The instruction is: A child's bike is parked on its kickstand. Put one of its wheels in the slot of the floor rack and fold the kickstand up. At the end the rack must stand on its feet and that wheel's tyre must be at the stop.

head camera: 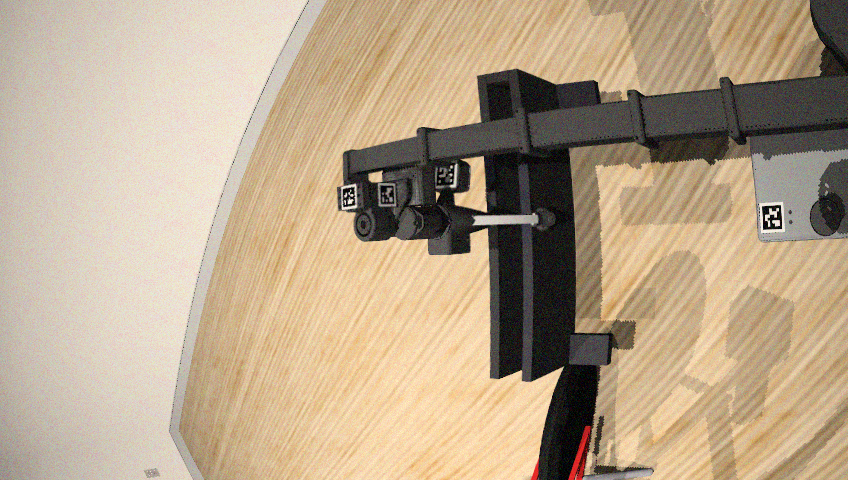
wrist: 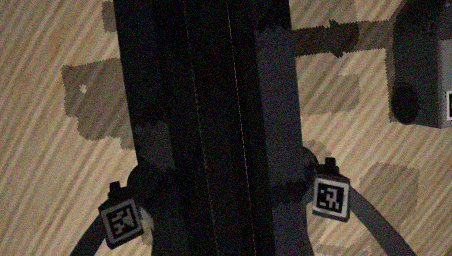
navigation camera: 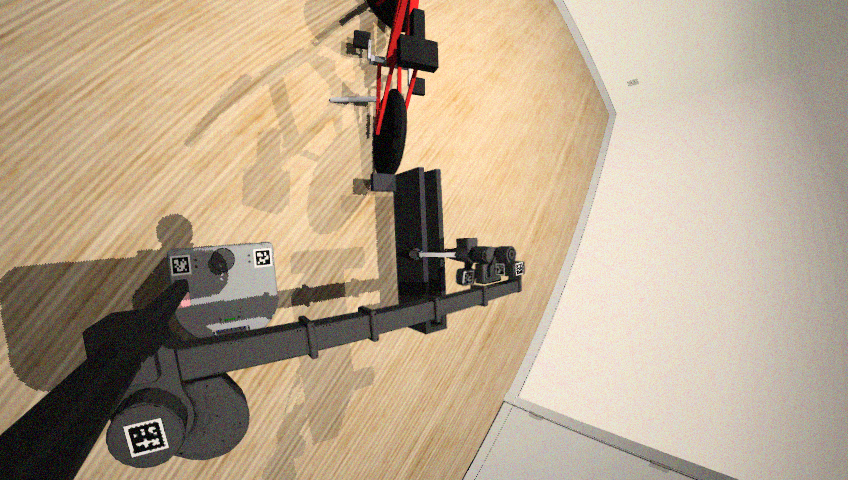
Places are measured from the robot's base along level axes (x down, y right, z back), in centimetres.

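Pixels of known places: gripper, fingertip midpoint: (head camera: 523, 219) (wrist: 223, 174) (navigation camera: 425, 252); robot's base at its link origin: (head camera: 823, 215) (navigation camera: 222, 258).
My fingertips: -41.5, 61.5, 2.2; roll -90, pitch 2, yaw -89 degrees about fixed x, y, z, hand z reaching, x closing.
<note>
Ahead of a thing's pixels: the offset from my fingertips to its top centre, as dx, dy, dz. "spot": to the spot under its first point.
The black floor rack {-4.7, -0.1, -0.8} (head camera: 550, 285) (navigation camera: 408, 220) (wrist: 280, 100) lies lengthwise under my arm, its slot opening upward. My gripper (head camera: 515, 219) (navigation camera: 431, 254) (wrist: 223, 174) straddles it from above, one fingertip pressed on each outer side wall; the far fingertip is hidden in the head and navigation views. I cannot tell whether the rack's feet touch the floor. The bike's near wheel {spot: +9.8, -3.5, -36.9} (head camera: 565, 404) (navigation camera: 390, 133) is outside the slot, close to the rack's end foot {+9.3, -8.6, -25.0} (head camera: 589, 349) (navigation camera: 382, 182) and offset towards the base side. The silver kickstand (head camera: 618, 474) (navigation camera: 351, 99) sticks out sideways.
The red bike frame (navigation camera: 396, 29) extends away behind the wheel, with a black saddle {spot: -11.5, -6.6, -63.9} (navigation camera: 418, 53) above. My telescoping arm (head camera: 595, 126) (navigation camera: 255, 350) crosses over the rack's other end. My grey base (head camera: 773, 178) (navigation camera: 255, 285) stands to one side. A wall (head camera: 89, 208) (navigation camera: 684, 237) runs beyond my wrist.
</note>
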